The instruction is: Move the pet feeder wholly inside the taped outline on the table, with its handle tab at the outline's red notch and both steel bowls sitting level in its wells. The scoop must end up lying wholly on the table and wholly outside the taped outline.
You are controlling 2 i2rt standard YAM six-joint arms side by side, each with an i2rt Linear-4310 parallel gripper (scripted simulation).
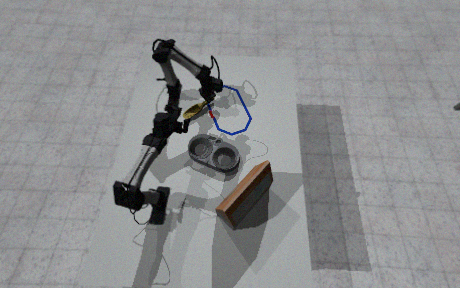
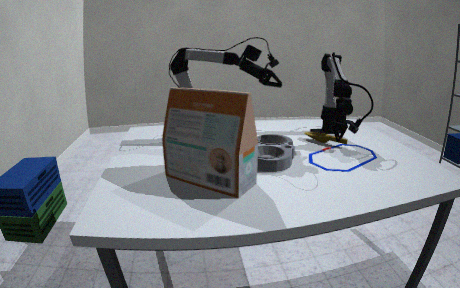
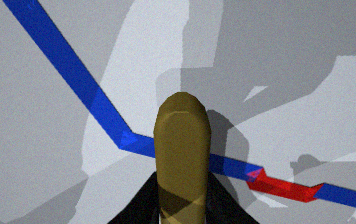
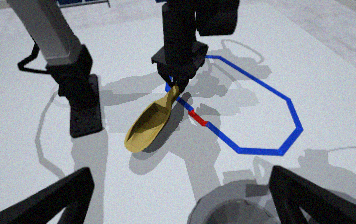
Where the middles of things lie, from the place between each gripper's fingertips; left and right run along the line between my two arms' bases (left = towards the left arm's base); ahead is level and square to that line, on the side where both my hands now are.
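The yellow scoop [image 4: 149,124] is 20 mm below my left hand, 60 mm to the right of it and 70 mm behind it. Counting from my left hand again, I find the food bag [image 2: 209,139] 110 mm above, 650 mm to the right and 220 mm ahead.
My right hand is 260 mm above the yellow scoop, and it is 220 mm to the right of the scoop and 30 mm short of it. From this right hand, the food bag is 130 mm below, 370 mm to the right and 330 mm ahead.
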